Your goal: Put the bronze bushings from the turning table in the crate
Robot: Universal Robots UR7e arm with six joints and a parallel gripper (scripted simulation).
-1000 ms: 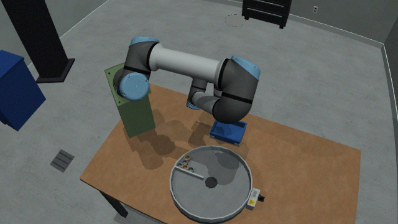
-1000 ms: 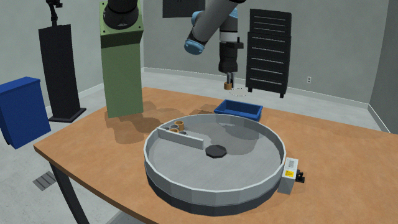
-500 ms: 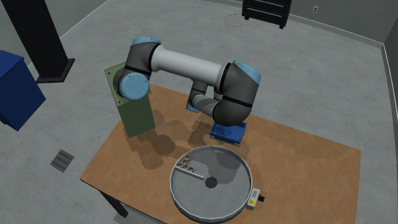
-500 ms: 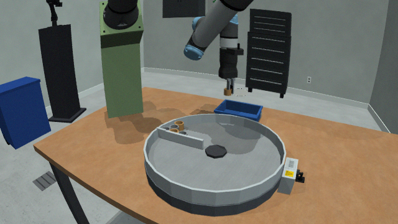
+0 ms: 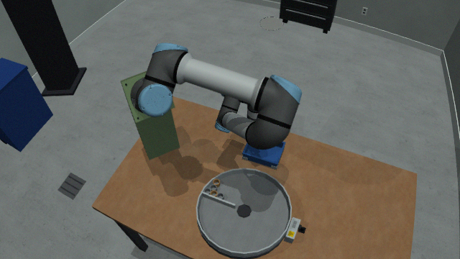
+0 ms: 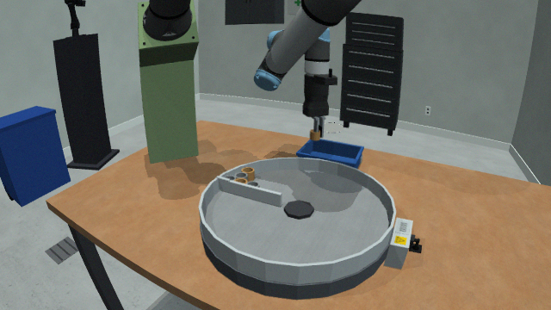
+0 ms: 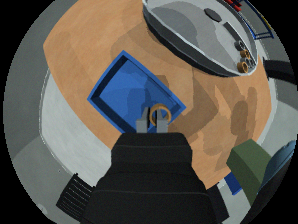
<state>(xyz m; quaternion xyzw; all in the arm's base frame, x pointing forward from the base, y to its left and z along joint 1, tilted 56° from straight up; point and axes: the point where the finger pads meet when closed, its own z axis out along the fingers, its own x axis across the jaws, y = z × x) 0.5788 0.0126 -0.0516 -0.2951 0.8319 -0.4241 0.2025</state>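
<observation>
Now: the blue crate 90 mm below my hand, 50 mm ahead of it and 10 mm to the left of it. From my hand the other things lie so: grey turning table: 350 mm to the right, 60 mm below, 60 mm behind.
</observation>
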